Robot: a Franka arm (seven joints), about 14 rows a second.
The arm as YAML. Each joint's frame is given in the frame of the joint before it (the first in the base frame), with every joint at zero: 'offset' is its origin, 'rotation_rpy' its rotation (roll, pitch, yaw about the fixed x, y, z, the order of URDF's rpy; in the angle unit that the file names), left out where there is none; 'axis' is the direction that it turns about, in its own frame. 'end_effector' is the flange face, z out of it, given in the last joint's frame.
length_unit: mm
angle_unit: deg
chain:
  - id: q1
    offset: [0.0, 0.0, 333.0]
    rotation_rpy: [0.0, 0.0, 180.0]
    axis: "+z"
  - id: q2
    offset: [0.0, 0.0, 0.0]
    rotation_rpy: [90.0, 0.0, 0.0]
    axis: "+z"
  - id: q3
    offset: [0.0, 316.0, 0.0]
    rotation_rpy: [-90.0, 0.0, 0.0]
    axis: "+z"
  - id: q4
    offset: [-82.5, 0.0, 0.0]
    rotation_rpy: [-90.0, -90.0, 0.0]
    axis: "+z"
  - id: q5
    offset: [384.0, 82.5, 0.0]
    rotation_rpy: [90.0, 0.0, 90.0]
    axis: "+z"
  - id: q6
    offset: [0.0, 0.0, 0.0]
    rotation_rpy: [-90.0, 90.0, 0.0]
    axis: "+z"
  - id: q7
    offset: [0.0, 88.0, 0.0]
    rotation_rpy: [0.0, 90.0, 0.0]
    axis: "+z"
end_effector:
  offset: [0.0, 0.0, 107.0]
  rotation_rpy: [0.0, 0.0, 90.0]
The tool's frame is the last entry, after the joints.
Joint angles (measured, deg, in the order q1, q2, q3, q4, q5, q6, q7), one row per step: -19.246 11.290 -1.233 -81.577 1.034 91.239 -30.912; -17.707 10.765 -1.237 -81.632 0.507 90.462 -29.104; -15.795 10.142 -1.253 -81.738 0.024 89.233 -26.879; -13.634 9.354 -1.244 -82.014 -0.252 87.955 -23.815; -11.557 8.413 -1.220 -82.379 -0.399 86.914 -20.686; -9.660 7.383 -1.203 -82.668 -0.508 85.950 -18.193; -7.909 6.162 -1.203 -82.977 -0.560 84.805 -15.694
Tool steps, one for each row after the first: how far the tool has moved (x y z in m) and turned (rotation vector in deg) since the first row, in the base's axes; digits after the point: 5 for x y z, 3 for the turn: 0.00154 0.01583 0.00401 -0.429 0.498 -0.241; 0.00247 0.03572 0.00797 -0.743 1.350 -0.548; 0.00257 0.05879 0.01217 -0.934 2.190 -1.435; 0.00129 0.08121 0.01753 -1.129 2.697 -2.464; -0.00149 0.10157 0.02444 -1.333 2.943 -3.050; -0.00661 0.12029 0.03276 -1.492 3.184 -3.808
